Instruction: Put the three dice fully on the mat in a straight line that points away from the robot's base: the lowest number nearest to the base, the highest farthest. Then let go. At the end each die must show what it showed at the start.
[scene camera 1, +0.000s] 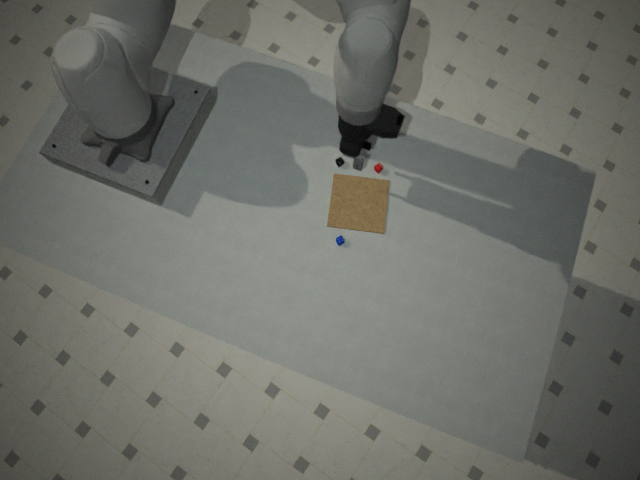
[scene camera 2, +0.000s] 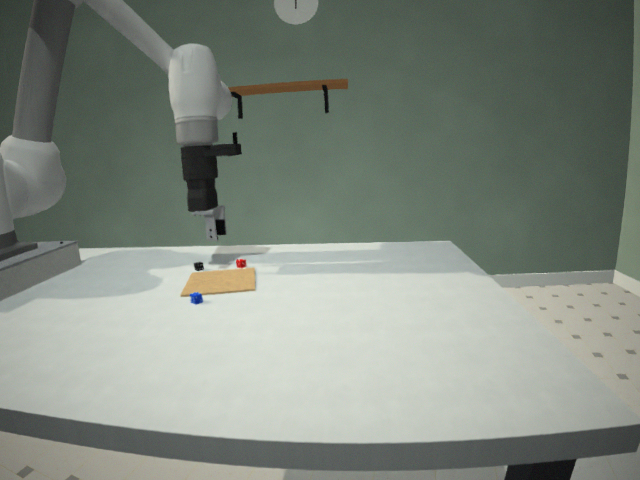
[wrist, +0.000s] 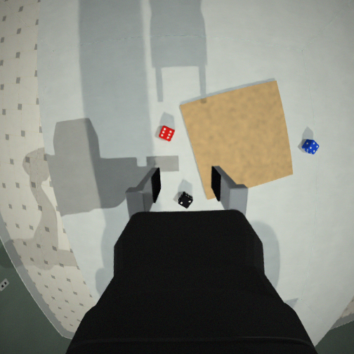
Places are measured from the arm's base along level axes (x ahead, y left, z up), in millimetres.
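Pixels of known places: gripper, fingertip midpoint: (scene camera 1: 361, 158) (scene camera 2: 217, 237); arm's base, link origin: (scene camera 1: 128, 121).
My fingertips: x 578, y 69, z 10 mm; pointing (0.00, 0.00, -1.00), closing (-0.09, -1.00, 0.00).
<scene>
For each thing: its top centre in the pictures, then the offset to it from my fingertips. Level surfaces: height alone.
- black die, top centre: (scene camera 2: 198, 263) (scene camera 1: 339, 160) dx -53, dy +6, dz -59 mm
- red die, top centre: (scene camera 2: 240, 260) (scene camera 1: 378, 166) dx +45, dy +19, dz -59 mm
- blue die, top centre: (scene camera 2: 195, 293) (scene camera 1: 340, 239) dx +6, dy -191, dz -59 mm
- square tan mat, top centre: (scene camera 2: 220, 280) (scene camera 1: 358, 202) dx +22, dy -83, dz -71 mm
- table, surface height: dz -75 mm
The black die (scene camera 1: 339, 162) (scene camera 2: 198, 266) (wrist: 185, 200) lies on the table beside the mat; its top number is hard to read. The red die (scene camera 1: 378, 167) (scene camera 2: 240, 263) (wrist: 167, 133) lies off the same side of the mat, farther from the base, with several white pips on top. The blue die (scene camera 1: 339, 240) (scene camera 2: 196, 298) (wrist: 310, 146) lies off the opposite side, also with several pips. The square tan mat (scene camera 1: 358, 204) (scene camera 2: 219, 282) (wrist: 240, 135) bears no die. My gripper (scene camera 1: 362, 156) (scene camera 2: 216, 233) (wrist: 185, 177) is open and empty, high above the table near the black and red dice.
The robot's base plate (scene camera 1: 178, 129) (scene camera 2: 51, 255) stands on the table at the left of both scene views. A wooden wall shelf (scene camera 2: 289, 86) is on the wall behind the table. Shadows of the arm cross the table (scene camera 1: 310, 310) (scene camera 2: 361, 351).
</scene>
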